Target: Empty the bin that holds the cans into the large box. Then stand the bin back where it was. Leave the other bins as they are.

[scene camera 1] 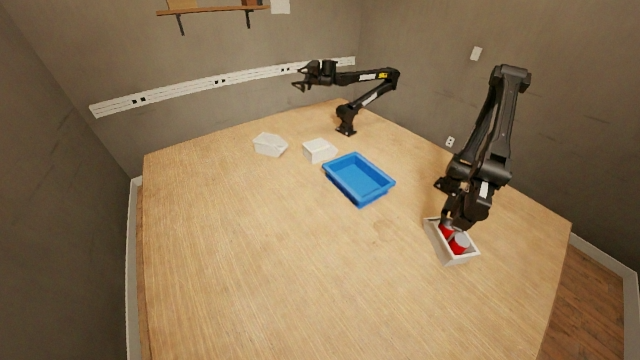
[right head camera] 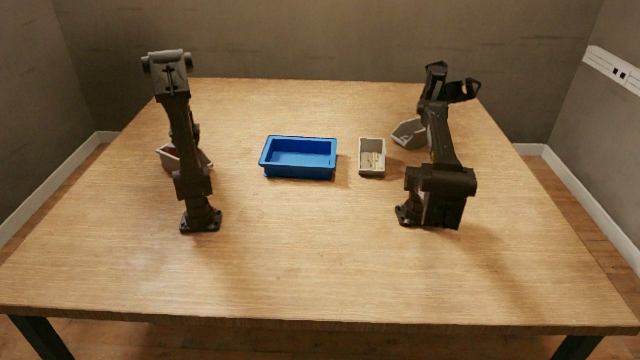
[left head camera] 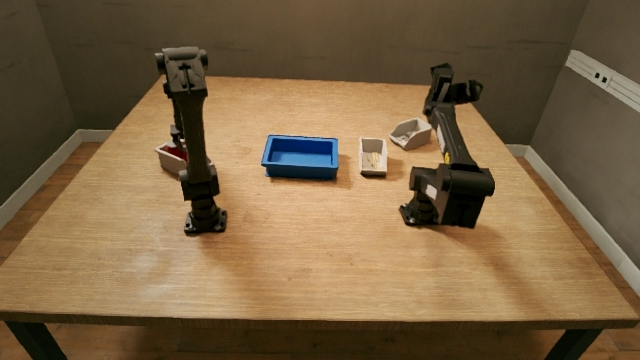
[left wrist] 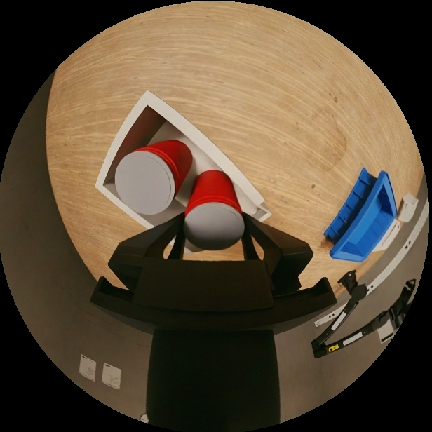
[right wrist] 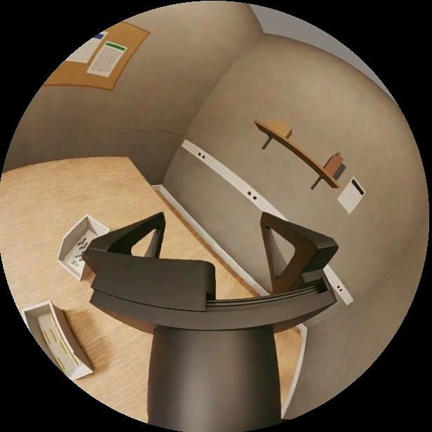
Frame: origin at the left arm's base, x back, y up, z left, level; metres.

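Seen in the pictures: left gripper, fingertip midpoint: [scene camera 1: 447, 226]; right gripper, fingertip midpoint: [scene camera 1: 294, 77] [right head camera: 467, 87] [left head camera: 469, 89]; left arm's base at its link origin: [scene camera 1: 447, 188] [right head camera: 201, 222] [left head camera: 206, 223]; right arm's base at its link origin: [scene camera 1: 345, 131] [right head camera: 415, 216] [left head camera: 419, 216].
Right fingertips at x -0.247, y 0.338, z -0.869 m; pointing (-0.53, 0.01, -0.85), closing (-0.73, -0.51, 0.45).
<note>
Pixels of each thing's middle, then the offset from my right fingertips to it.
- pale bin at the middle of its body: [left head camera: 185, 159] [right head camera: 185, 159] [scene camera 1: 447, 237] dx -0.059, dy -0.300, dz +0.977 m
- can at the middle of its body: [left head camera: 176, 153] [right head camera: 176, 154] [scene camera 1: 455, 246] dx -0.083, dy -0.289, dz +1.014 m
- large blue box at the middle of its body: [left head camera: 301, 157] [right head camera: 299, 157] [scene camera 1: 357, 178] dx -0.070, dy -0.306, dz +0.556 m
- pale bin with yellowish pieces, body centre: [right head camera: 371, 157] [left head camera: 372, 157] [scene camera 1: 320, 149] dx -0.051, dy -0.301, dz +0.285 m
- pale bin with small grey parts, body centre: [right head camera: 412, 133] [left head camera: 410, 134] [scene camera 1: 271, 145] dx -0.230, dy -0.301, dz +0.077 m
A pale bin [left head camera: 172, 163] [scene camera 1: 436, 244] [left wrist: 121, 135] with two red, grey-lidded cans stands at the left in the left head camera, partly hidden by the left arm. One can [scene camera 1: 459, 243] [left wrist: 145, 182] leans in the bin, apart from the fingers. My left gripper [scene camera 1: 450, 221] [left wrist: 213, 217] is shut on the other can [left wrist: 212, 190], its fingers against both sides near the lid, at the bin's edge. The large blue box [left head camera: 300, 171] [right head camera: 299, 172] [scene camera 1: 372, 198] [left wrist: 352, 207] stands mid-table; its inside looks empty. My right gripper [scene camera 1: 296, 78] [right wrist: 212, 216] is open and empty, high above the table.
A pale bin with yellowish pieces [left head camera: 373, 145] [scene camera 1: 317, 151] stands right of the blue box in the left head camera. Another pale bin with small grey parts [left head camera: 419, 142] [scene camera 1: 270, 145] stands behind it to the right, near the raised right arm. A wall shelf [right wrist: 300, 152] hangs beyond the table.
</note>
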